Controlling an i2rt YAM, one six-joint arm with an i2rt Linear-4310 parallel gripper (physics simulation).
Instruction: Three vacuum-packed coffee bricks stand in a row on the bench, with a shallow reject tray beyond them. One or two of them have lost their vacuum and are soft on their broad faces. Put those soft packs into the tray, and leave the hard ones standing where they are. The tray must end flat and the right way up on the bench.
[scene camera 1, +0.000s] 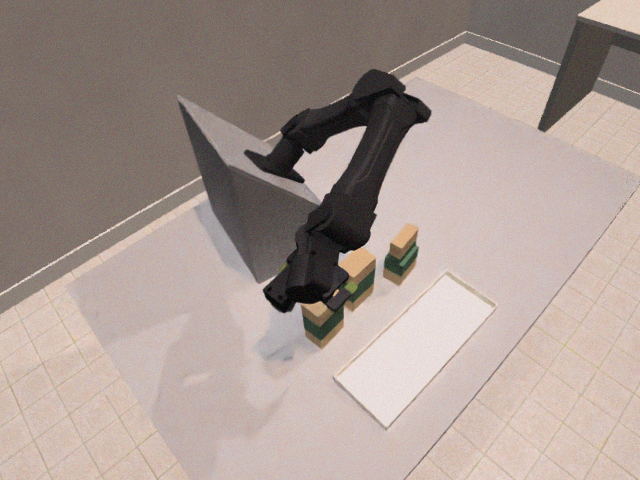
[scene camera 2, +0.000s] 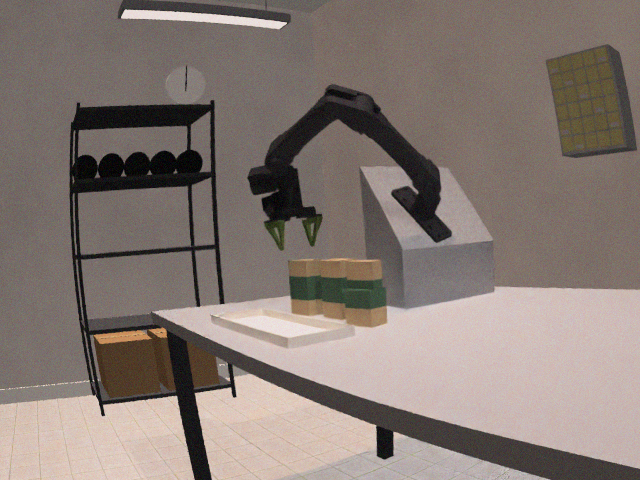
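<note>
Three tan packs with green bands stand upright in a row: the nearest in scene camera 1, a middle one, and one at the other end, whose green band has a protruding ledge. Softness cannot be told. The white tray lies flat, right way up and empty beside the row. My gripper is open, its green fingers wide apart and holding nothing. It hangs above the end pack nearest scene camera 1, whose top is partly hidden there.
A grey sloped pedestal carries the arm's base behind the row. The tray lies near a long bench edge. Beyond the bench in scene camera 2, a black shelf rack holds dark round objects and cardboard boxes.
</note>
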